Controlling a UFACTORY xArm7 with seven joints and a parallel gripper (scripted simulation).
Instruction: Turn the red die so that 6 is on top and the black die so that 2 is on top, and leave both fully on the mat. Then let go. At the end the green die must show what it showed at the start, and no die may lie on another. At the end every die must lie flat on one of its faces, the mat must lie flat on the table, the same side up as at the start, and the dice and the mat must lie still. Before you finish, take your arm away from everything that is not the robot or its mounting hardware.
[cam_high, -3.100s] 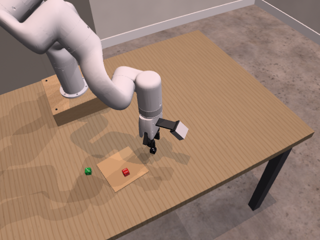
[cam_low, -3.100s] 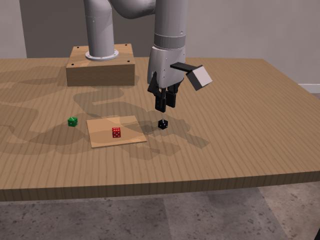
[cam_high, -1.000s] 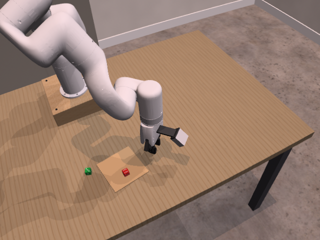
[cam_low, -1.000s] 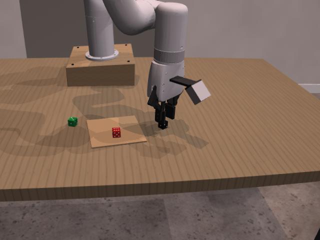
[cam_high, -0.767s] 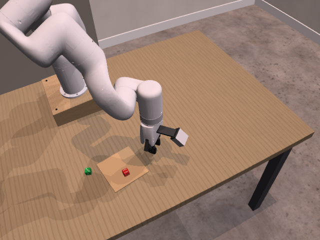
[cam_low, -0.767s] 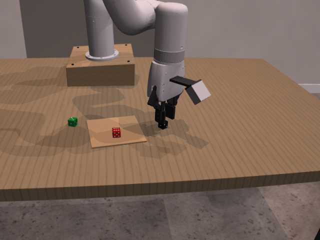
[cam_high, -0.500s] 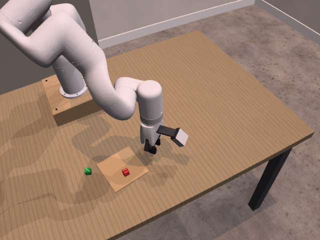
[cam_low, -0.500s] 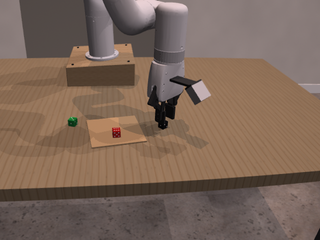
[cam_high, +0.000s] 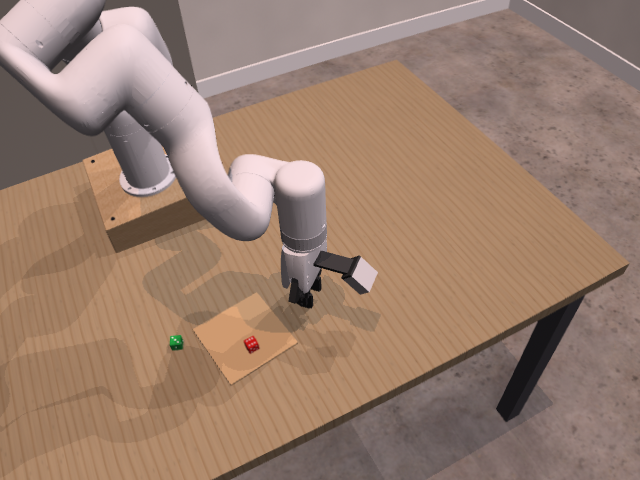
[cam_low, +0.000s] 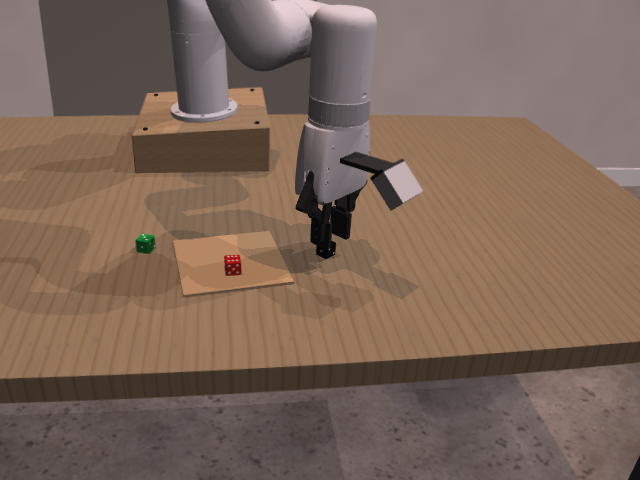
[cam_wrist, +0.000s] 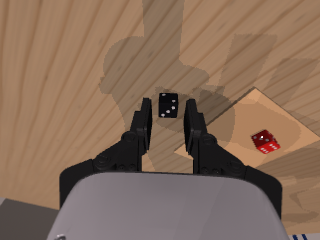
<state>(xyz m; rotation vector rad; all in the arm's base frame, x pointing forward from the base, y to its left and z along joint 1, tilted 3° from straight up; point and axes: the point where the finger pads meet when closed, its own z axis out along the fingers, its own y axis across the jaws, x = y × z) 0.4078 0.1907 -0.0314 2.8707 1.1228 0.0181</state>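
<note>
Right now the black die is 40 mm below my hand. Also, from my hand: red die: 130 mm to the right, 40 mm ahead, 30 mm below; tan mat: 140 mm to the right, 40 mm below, 10 mm ahead; green die: 250 mm to the right, 40 mm below, 20 mm behind.
</note>
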